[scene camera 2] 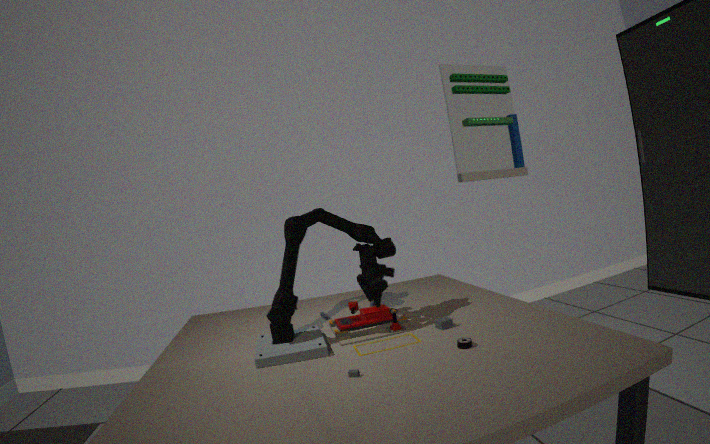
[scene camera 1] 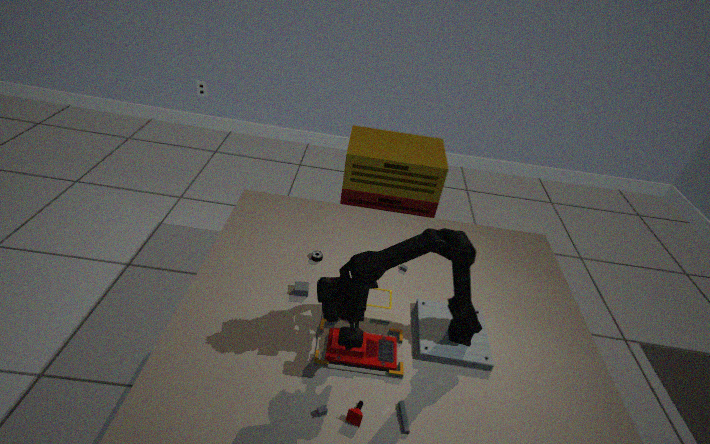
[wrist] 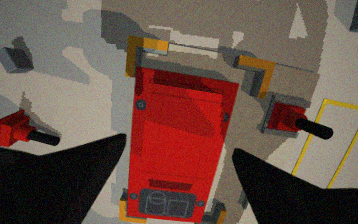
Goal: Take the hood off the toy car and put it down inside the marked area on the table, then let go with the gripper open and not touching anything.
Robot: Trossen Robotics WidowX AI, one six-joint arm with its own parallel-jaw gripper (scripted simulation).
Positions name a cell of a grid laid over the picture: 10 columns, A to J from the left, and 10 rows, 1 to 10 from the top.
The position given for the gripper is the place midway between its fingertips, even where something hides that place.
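Note:
The gripper (scene camera 1: E8), (scene camera 2: F7), (wrist: F7) is open and holds nothing. There's also a red hood (wrist: F6).

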